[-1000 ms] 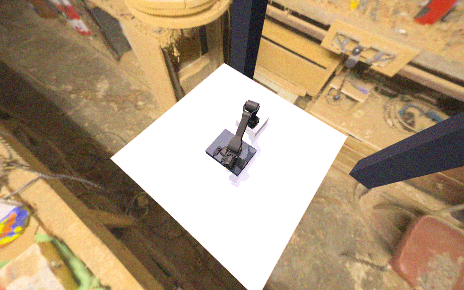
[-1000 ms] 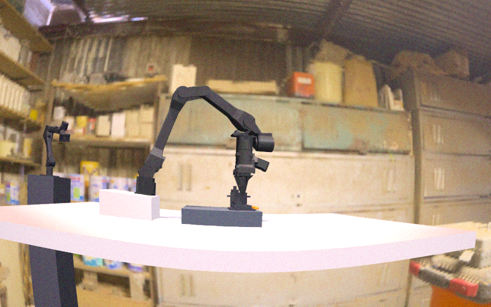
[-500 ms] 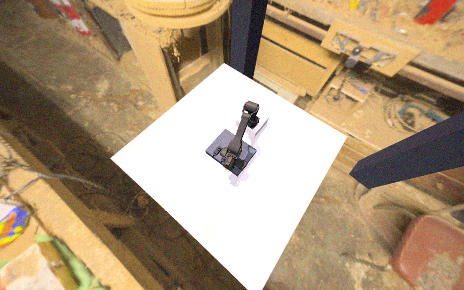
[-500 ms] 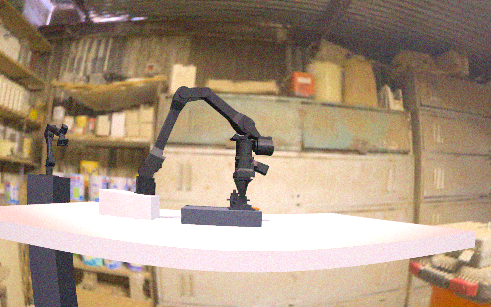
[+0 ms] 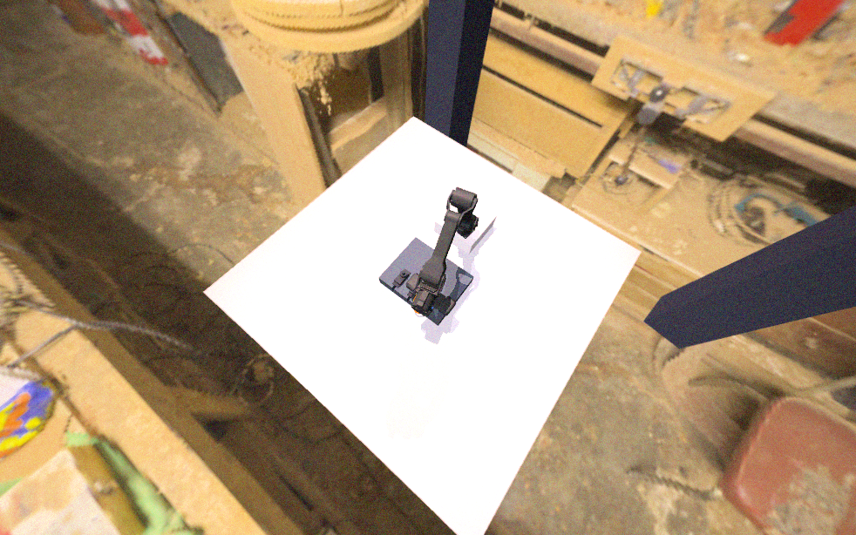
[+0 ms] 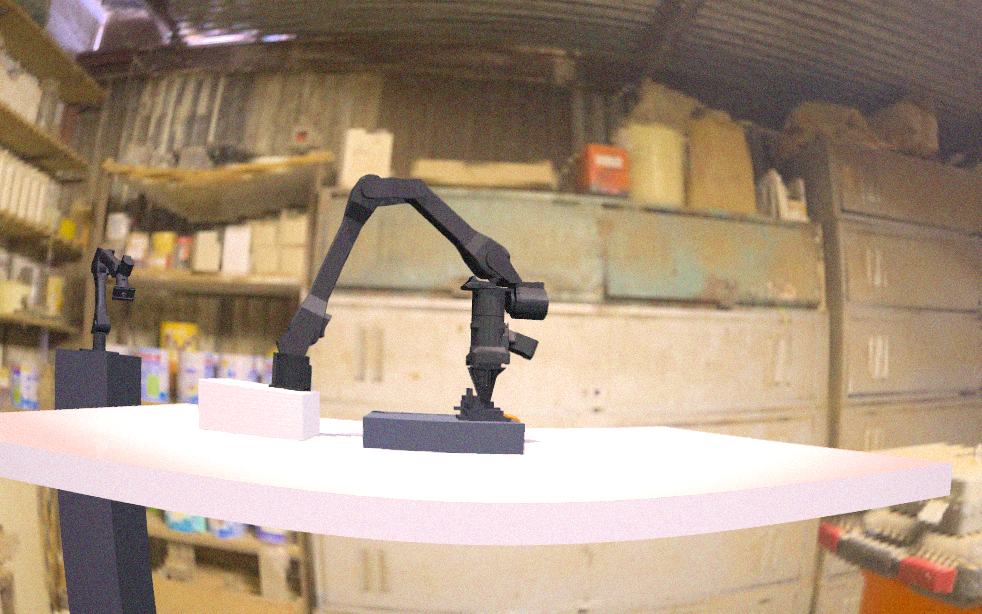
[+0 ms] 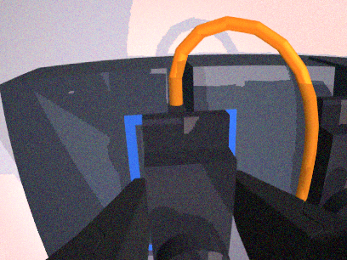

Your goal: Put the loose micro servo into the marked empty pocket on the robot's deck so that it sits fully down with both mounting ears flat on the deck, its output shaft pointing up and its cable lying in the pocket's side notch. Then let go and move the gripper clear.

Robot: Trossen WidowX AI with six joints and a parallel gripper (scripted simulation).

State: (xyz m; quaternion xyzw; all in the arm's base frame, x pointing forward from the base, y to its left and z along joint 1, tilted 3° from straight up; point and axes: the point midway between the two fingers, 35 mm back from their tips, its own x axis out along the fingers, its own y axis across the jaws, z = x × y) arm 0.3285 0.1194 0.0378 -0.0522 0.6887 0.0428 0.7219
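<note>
My gripper tip is 110 mm past the grey deck, 90 mm to the left of it and 40 mm above it.
</note>
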